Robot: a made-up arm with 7 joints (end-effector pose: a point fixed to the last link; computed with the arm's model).
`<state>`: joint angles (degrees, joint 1 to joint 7).
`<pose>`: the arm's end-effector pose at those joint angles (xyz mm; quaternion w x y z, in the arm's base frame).
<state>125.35 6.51 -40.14 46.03 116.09 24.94 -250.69</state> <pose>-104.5 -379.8 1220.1 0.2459 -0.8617 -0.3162 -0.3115</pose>
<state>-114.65 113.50 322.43 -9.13 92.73 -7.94 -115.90</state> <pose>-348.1 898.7 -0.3 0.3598 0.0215 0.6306 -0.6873</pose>
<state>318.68 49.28 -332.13 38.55 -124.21 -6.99 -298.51</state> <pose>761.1 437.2 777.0 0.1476 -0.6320 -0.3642 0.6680</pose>
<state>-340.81 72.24 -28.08 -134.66 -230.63 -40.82 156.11</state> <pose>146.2 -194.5 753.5 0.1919 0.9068 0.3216 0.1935</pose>
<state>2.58 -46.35 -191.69 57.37 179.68 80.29 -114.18</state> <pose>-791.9 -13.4 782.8 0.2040 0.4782 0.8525 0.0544</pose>
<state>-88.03 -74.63 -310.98 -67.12 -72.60 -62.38 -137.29</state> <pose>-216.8 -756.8 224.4 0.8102 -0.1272 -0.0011 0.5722</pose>
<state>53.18 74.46 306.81 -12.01 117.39 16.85 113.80</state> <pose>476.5 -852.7 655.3 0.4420 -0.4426 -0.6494 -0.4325</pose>
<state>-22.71 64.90 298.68 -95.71 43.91 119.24 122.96</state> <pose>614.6 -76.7 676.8 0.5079 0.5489 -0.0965 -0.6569</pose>
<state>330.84 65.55 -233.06 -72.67 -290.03 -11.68 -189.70</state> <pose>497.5 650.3 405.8 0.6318 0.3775 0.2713 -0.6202</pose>
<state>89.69 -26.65 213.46 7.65 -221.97 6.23 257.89</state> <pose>29.0 487.5 1261.1 0.2209 0.9578 0.1640 -0.0832</pose>
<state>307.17 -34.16 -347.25 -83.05 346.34 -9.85 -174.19</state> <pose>-481.0 -528.2 614.6 0.8394 -0.1565 0.4251 0.3002</pose>
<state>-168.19 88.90 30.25 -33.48 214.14 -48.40 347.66</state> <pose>-941.9 182.8 552.1 0.0278 -0.5654 0.4795 -0.6706</pose>
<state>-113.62 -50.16 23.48 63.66 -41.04 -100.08 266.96</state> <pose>376.1 -369.9 1011.2 0.4295 0.1479 -0.6295 -0.6304</pose>
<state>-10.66 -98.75 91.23 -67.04 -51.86 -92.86 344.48</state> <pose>-667.1 199.1 160.6 0.5406 -0.1771 -0.3568 0.7410</pose>
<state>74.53 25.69 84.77 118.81 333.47 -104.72 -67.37</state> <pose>-274.9 -275.4 838.1 0.1106 -0.6040 0.7883 -0.0392</pose>
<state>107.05 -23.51 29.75 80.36 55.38 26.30 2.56</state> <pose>-293.5 11.2 1068.3 0.5619 0.1169 0.7521 0.3240</pose>
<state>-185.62 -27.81 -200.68 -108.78 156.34 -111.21 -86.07</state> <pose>9.3 -66.7 1006.7 0.2730 0.7861 -0.5542 -0.0188</pose>
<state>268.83 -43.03 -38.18 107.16 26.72 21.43 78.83</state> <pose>-212.5 -31.2 892.5 0.5888 0.7228 -0.1030 0.3469</pose>
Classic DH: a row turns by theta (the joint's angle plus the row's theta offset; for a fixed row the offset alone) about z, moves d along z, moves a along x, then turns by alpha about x. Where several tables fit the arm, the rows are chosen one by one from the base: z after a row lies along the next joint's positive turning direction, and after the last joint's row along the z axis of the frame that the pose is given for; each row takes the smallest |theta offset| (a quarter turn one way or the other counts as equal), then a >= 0, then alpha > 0; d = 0 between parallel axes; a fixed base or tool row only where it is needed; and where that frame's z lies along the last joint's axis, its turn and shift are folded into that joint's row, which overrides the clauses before.
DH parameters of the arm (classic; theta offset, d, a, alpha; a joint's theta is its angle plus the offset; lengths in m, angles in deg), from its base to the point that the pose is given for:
base (fixed): 0 0 0 180
joint 1: 0 -0.356 0 90
joint 2: 0 -0.016 0 -90
joint 3: 0 -0.578 0 90
joint 4: 0 -0.015 0 -90
joint 5: 0 -0.337 0 90
joint 6: 0 0 0 -90
joint 7: 0 -0.116 0 0

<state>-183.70 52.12 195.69 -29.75 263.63 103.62 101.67</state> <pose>-753.1 105.5 767.9 0.5497 0.4185 -0.5980 0.4064</pose>
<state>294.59 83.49 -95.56 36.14 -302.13 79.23 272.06</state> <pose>117.0 866.1 365.1 0.1088 -0.2946 0.1363 -0.9396</pose>
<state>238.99 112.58 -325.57 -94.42 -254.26 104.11 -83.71</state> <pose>-359.9 492.0 451.9 0.2293 -0.5475 -0.6248 0.5073</pose>
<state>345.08 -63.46 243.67 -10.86 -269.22 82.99 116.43</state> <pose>-729.3 -214.0 899.4 0.2458 0.7203 -0.6422 0.0910</pose>
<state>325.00 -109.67 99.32 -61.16 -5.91 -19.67 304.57</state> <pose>-823.2 -98.7 145.2 0.0367 -0.4986 0.5324 -0.6831</pose>
